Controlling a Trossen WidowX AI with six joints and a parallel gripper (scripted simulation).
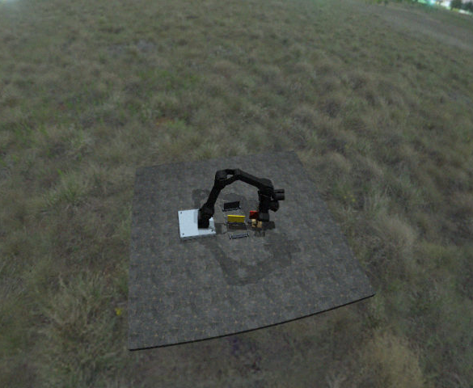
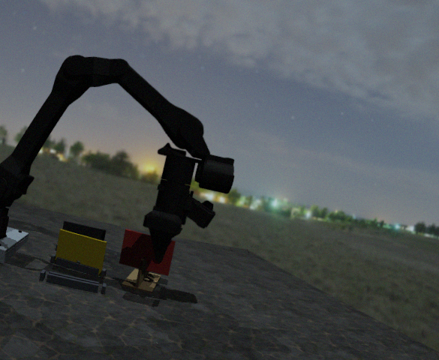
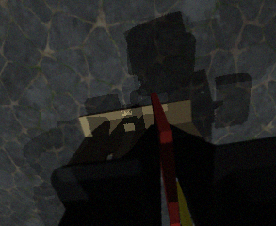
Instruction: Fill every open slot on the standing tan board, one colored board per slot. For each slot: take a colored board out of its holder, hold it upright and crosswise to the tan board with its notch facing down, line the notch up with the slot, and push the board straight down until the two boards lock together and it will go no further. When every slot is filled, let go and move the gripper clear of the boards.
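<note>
My gripper tip is 2 cm past the tan board, 3 cm to the right of it and 3 cm above it. From my gripper tip the other things lie so: dark board: 18 cm behind, 11 cm to the left, 3 cm below; then red board: 3 cm behind; then yellow board: 16 cm behind, 3 cm below.
</note>
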